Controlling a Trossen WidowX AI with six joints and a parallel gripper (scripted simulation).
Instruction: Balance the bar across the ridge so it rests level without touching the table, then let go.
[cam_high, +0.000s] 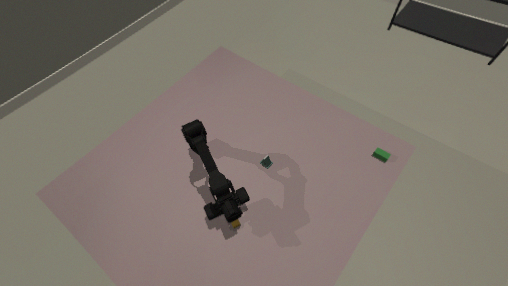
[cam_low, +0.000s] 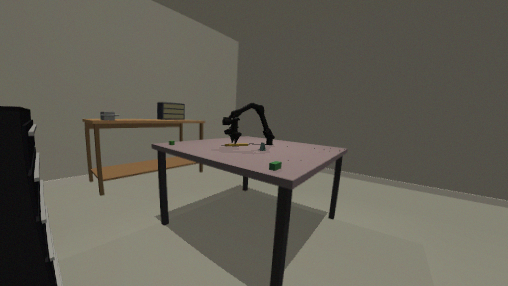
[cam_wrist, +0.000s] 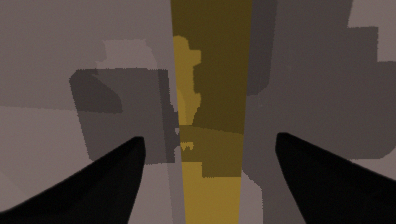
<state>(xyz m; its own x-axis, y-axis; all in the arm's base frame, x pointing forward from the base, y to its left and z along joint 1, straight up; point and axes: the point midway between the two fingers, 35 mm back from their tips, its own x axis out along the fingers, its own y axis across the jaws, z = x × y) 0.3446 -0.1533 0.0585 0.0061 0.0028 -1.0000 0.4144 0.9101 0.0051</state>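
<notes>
The yellow bar is 3 cm behind my gripper tip, 2 cm below it and 1 cm to the left of it. From my gripper tip the other things lie so: small green block (40 cm ahead, 35 cm to the right, 1 cm below).
</notes>
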